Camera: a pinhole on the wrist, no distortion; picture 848 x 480 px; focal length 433.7 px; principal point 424.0 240.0 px. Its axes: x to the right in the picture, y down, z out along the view. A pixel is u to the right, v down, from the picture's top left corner.
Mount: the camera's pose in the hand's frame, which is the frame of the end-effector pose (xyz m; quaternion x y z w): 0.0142 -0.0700 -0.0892 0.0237 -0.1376 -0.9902 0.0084
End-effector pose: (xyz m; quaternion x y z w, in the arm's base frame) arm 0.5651 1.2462 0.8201 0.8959 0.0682 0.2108 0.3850
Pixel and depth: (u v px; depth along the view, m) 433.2 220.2 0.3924
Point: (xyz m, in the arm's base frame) 0.6723 1.0181 0.6806
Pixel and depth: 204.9 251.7 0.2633
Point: 0.7600 1.1723 0.7567
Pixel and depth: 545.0 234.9 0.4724
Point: 0.5895 0.9276 0.5984
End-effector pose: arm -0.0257 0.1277 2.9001 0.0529 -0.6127 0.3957 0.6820
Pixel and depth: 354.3 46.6 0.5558
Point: -0.5276 0.1694 2.9247
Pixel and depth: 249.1 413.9 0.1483
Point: -0.0357 0.0612 3.0120
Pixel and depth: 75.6 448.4 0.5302
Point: -0.3590 -0.0678 3.4556
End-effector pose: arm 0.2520 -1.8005 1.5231 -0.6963 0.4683 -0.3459 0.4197
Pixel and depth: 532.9 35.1 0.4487
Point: 0.3650 -1.6652 1.1680
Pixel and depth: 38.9 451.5 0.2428
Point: 0.5261 -1.9346 1.5690
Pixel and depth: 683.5 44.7 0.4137
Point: 0.3073 -1.5408 1.2035
